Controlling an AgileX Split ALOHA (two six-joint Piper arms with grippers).
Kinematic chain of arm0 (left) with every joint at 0, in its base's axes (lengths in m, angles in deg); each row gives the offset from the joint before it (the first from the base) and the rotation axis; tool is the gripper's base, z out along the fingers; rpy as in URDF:
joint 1: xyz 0 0 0.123 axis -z
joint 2: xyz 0 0 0 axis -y
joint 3: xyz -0.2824 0 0.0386 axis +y
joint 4: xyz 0.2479 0 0.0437 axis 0.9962 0 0.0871
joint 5: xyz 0 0 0 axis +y
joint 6: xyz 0.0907 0 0.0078 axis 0.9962 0 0.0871
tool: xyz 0 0 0 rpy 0 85 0
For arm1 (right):
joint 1: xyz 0 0 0.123 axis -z
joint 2: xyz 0 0 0 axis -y
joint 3: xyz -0.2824 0 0.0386 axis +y
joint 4: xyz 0.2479 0 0.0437 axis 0.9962 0 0.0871
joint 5: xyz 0 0 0 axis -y
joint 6: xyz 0.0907 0 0.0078 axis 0.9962 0 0.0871
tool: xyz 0 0 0 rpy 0 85 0
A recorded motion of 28 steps. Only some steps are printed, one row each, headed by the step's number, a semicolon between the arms.
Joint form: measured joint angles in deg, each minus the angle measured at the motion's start. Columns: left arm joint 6, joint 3, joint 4, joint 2, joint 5, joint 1; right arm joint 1, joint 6, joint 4, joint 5, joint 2, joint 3.
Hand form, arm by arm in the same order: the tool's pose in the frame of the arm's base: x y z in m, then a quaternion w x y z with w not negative. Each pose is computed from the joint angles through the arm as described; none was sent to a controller.
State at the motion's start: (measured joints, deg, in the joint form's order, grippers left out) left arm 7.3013 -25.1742 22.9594 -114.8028 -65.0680 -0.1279; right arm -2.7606 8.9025 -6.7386 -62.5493 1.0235 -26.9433
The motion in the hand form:
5: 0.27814 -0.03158 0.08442 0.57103 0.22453 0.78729 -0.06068; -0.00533 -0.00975 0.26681 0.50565 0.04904 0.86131 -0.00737
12: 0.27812 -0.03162 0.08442 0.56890 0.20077 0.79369 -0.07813; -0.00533 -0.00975 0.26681 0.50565 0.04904 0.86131 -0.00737
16: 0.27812 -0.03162 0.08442 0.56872 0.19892 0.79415 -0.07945; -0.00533 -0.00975 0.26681 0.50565 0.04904 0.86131 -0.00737
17: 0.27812 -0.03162 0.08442 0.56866 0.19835 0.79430 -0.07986; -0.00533 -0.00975 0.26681 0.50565 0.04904 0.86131 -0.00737
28: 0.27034 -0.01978 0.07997 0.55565 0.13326 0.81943 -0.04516; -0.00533 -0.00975 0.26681 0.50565 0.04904 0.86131 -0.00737
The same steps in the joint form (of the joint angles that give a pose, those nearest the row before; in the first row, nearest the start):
5: 0.33 0.00 0.00 0.00 -0.06 0.00; 0.00 0.00 0.00 0.00 0.00 0.00
12: -3.15 0.00 0.03 0.00 -0.07 0.00; 0.00 0.00 0.00 0.00 0.00 0.00
16: -3.42 0.00 0.03 0.00 -0.07 0.00; 0.00 0.00 0.00 0.00 0.00 0.00
17: -3.50 0.00 0.03 0.00 -0.06 0.00; 0.00 0.00 0.00 0.00 0.00 0.00
28: -3.57 2.36 -8.60 0.20 0.41 0.00; 0.00 0.00 0.00 0.00 0.00 0.00

